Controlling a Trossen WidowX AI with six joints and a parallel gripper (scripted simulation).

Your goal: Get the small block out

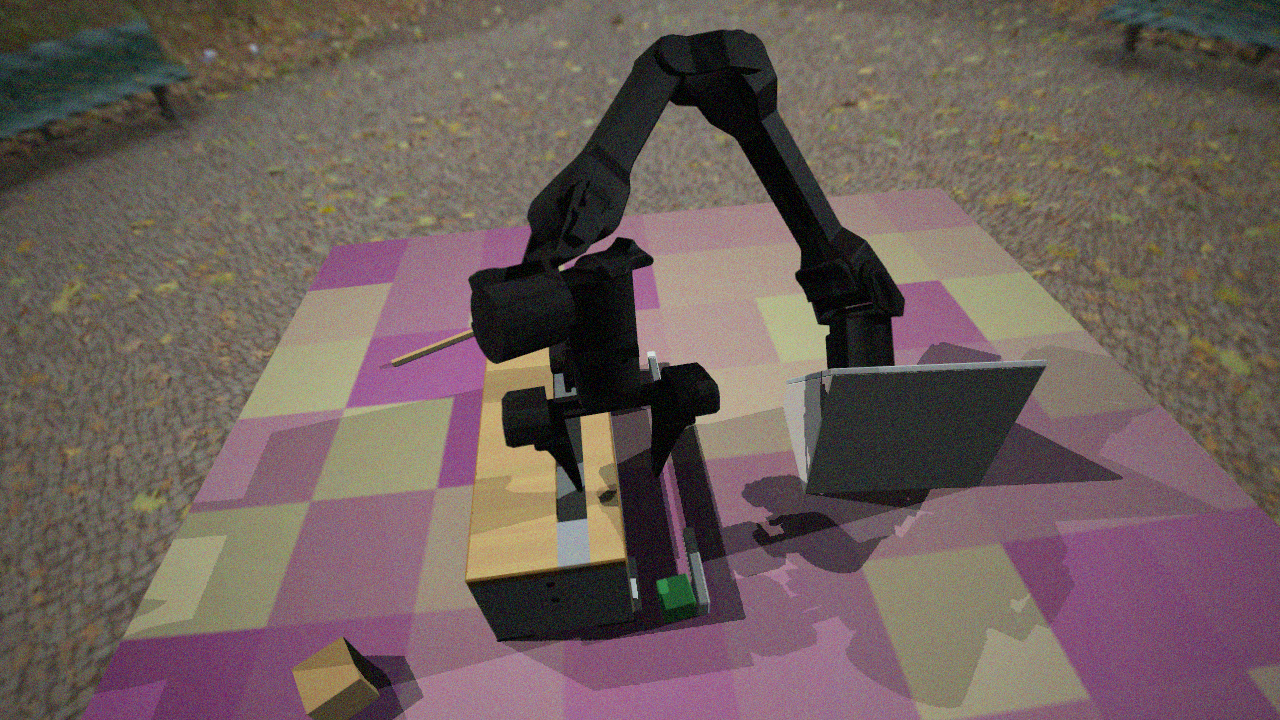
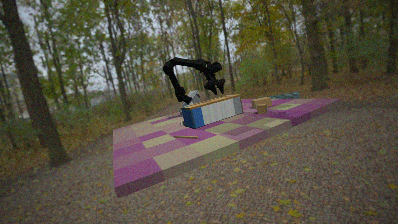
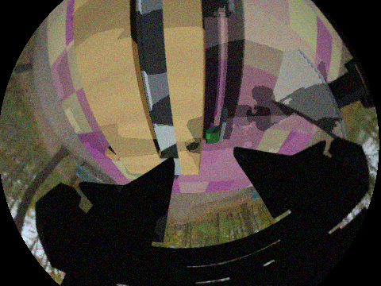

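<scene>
Now: the green block 5 cm behind my gripper tip, 5 cm to the left of it and 13 cm below it. The rest, counted from my gripper tip: long box 5 cm ahead, 11 cm to the right, 9 cm below; then tan cube 28 cm ahead, 13 cm to the left, 12 cm below; then thin wooden stick 30 cm ahead, 39 cm to the right, 14 cm below.
</scene>
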